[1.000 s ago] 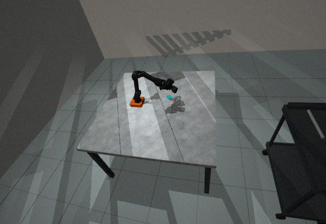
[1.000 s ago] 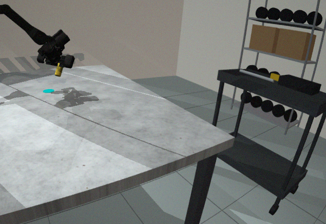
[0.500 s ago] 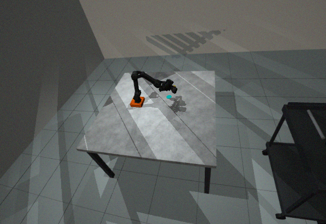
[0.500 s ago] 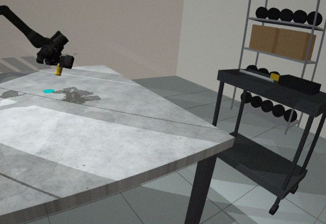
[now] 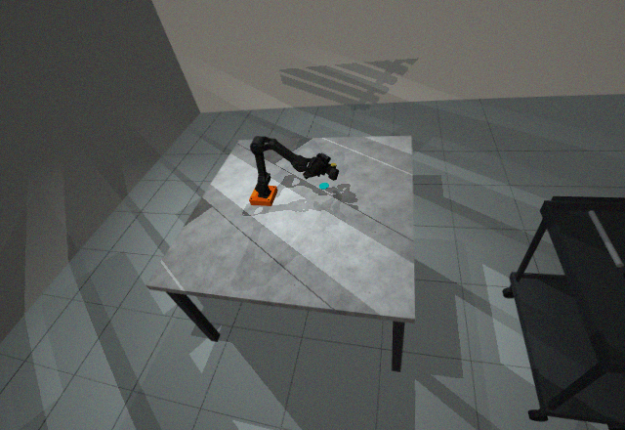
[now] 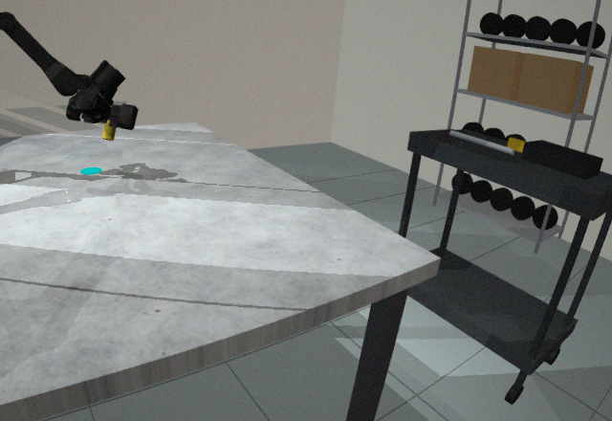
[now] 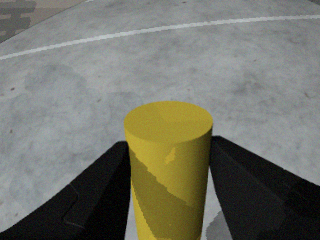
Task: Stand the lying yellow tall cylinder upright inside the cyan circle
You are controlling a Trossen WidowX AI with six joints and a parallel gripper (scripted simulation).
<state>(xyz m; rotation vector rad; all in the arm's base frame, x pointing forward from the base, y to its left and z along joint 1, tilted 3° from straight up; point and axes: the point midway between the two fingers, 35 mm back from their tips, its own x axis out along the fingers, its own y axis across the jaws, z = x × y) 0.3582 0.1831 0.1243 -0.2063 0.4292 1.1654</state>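
My gripper tip is 130 mm above the cyan circle, 60 mm past it and 30 mm to the left of it. The rest, counted from my gripper tip: yellow tall cylinder: 20 mm below.
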